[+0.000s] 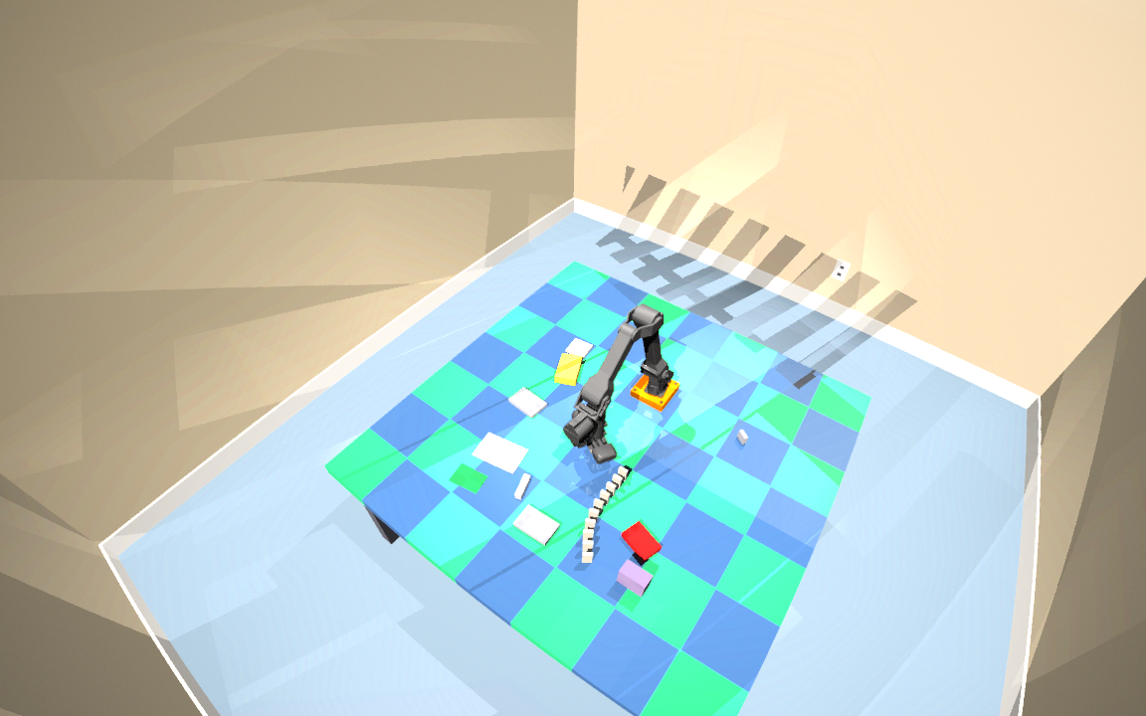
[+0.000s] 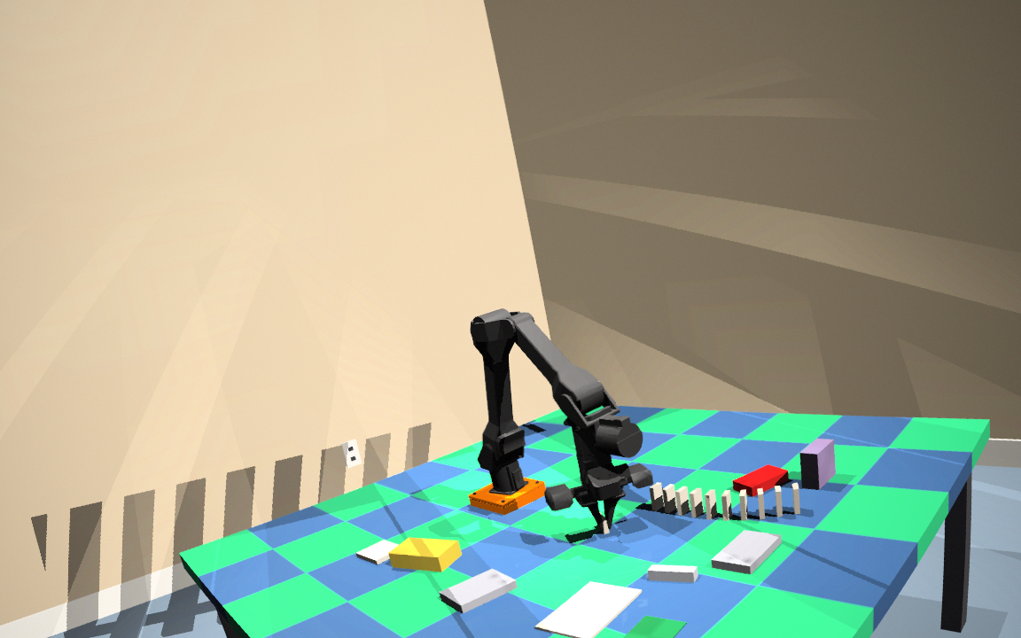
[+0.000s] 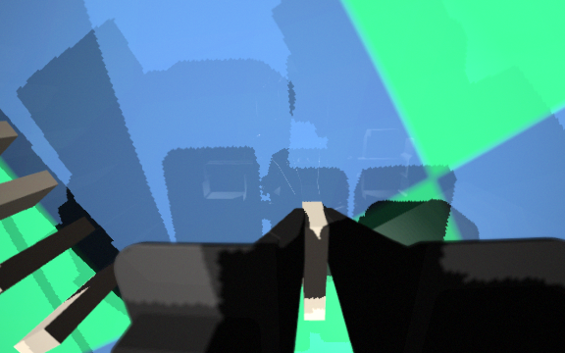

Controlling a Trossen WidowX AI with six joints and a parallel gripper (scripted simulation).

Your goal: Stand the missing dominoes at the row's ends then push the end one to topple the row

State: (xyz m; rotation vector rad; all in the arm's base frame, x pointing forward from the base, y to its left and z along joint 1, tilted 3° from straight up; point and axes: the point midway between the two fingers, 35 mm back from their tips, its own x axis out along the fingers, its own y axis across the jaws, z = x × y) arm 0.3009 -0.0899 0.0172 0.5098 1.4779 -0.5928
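The cream sheet lies 240 mm to the right of my gripper tip and 130 mm ahead of it. From my gripper tip the other things lie so: red block (240 mm to the left, 210 mm ahead); grey bar (200 mm ahead, 120 mm to the right); yellow block (260 mm behind, 210 mm to the right, 10 mm above).
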